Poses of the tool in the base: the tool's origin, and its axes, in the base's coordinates. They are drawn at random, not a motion.
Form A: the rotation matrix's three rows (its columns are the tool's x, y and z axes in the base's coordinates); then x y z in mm. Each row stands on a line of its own.
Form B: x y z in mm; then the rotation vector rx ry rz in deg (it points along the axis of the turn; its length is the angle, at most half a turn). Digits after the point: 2 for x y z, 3 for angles. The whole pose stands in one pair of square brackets.
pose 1, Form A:
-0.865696 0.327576 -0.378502
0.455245 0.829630 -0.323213
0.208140 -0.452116 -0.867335
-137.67 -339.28 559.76
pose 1, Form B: [-137.67 -339.28 559.76 -34.032 -154.882 33.706]
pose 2, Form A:
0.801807 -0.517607 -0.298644
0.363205 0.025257 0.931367
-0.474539 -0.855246 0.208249
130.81 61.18 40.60
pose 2, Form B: [130.81 61.18 40.60 -79.506 7.828 39.197]
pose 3, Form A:
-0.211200 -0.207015 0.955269
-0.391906 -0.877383 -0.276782
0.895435 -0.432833 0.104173
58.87 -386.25 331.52
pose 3, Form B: [58.87 -386.25 331.52 -108.220 41.495 -128.222]
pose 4, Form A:
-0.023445 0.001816 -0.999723
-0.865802 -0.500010 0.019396
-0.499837 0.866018 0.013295
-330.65 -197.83 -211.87
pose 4, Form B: [-330.65 -197.83 -211.87 89.767 -53.003 -91.993]
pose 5, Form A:
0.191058 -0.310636 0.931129
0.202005 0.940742 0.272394
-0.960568 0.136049 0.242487
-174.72 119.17 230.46
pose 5, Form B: [-174.72 119.17 230.46 -5.497 76.272 20.669]
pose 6, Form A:
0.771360 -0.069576 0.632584
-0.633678 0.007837 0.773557
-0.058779 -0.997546 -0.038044
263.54 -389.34 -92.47
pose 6, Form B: [263.54 -389.34 -92.47 -87.017 33.968 -27.715]
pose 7, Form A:
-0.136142 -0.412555 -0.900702
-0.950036 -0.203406 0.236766
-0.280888 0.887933 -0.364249
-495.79 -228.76 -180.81
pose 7, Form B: [-495.79 -228.76 -180.81 92.271 -87.828 -76.161]
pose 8, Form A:
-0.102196 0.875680 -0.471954
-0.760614 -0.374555 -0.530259
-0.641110 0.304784 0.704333
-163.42 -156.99 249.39
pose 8, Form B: [-163.42 -156.99 249.39 51.021 10.335 -99.978]
